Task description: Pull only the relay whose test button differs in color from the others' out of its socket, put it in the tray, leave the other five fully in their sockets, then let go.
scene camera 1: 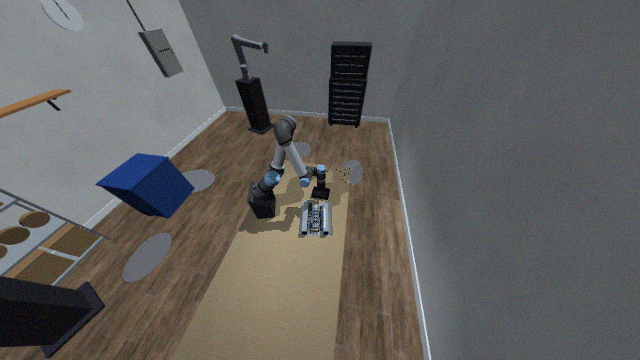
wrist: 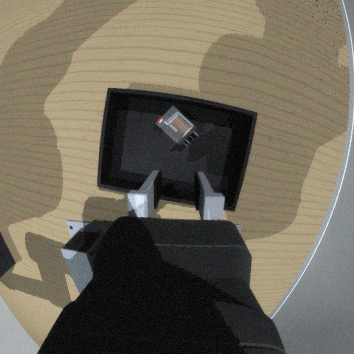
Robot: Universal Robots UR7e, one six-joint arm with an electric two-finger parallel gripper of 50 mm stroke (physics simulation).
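Places are measured from the arm's base along level axes (x left, y down, z back), in centimetres.
Pixels of known places: gripper, fingertip midpoint: [scene camera 1: 321, 192] [wrist: 177, 182]; arm's base, link origin: [scene camera 1: 260, 191].
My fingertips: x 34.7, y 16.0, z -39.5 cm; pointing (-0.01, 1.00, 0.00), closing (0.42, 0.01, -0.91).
Note:
For each thing: its top centre in the pictures, then the offset to it from my fingertips. "pt": a spot on its surface instead.
- relay, top centre: [wrist: 177, 126] dx +4.4, dy +4.3, dz +2.3 cm
- black tray, surface spot: [wrist: 103, 145] pt dx -0.9, dy +3.3, dz +8.8 cm
- metal edge, surface spot: [wrist: 75, 226] pt dx -15.7, dy +6.4, dz +10.4 cm
A relay [wrist: 175, 126] with a clear housing and a red test button lies on its side, turned at an angle, inside the black tray [wrist: 103, 145] [scene camera 1: 320, 193] in the wrist view, its pins pointing to the lower right. My gripper [wrist: 177, 182] is open and empty over the tray's near edge, apart from the relay. In the scene view the gripper is over the tray, its fingers too small to make out. The grey fixture [scene camera 1: 304, 220] with the relay sockets stands in front of the tray; its single relays are too small to tell apart.
A metal edge [wrist: 75, 226] of the fixture shows under the gripper in the wrist view. A blue box [scene camera 1: 145, 185] is at the left, and a dark drawer cabinet [scene camera 1: 348, 77] and a second arm on a black pedestal [scene camera 1: 254, 105] stand at the back.

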